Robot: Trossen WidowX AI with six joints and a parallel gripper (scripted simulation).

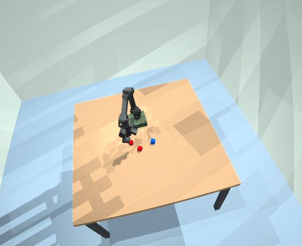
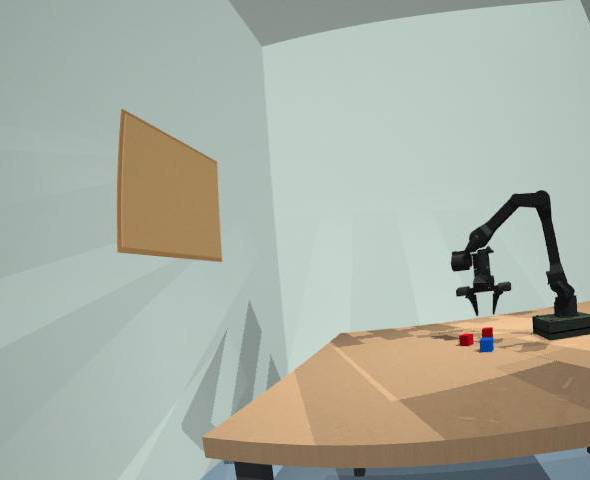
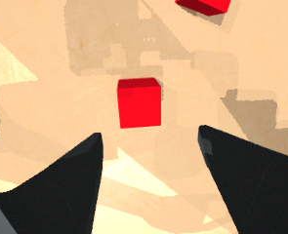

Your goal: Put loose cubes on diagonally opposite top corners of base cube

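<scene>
My gripper tip is now 3 cm short of the blue cube, 19 cm to the right of it and 6 cm above it.
</scene>
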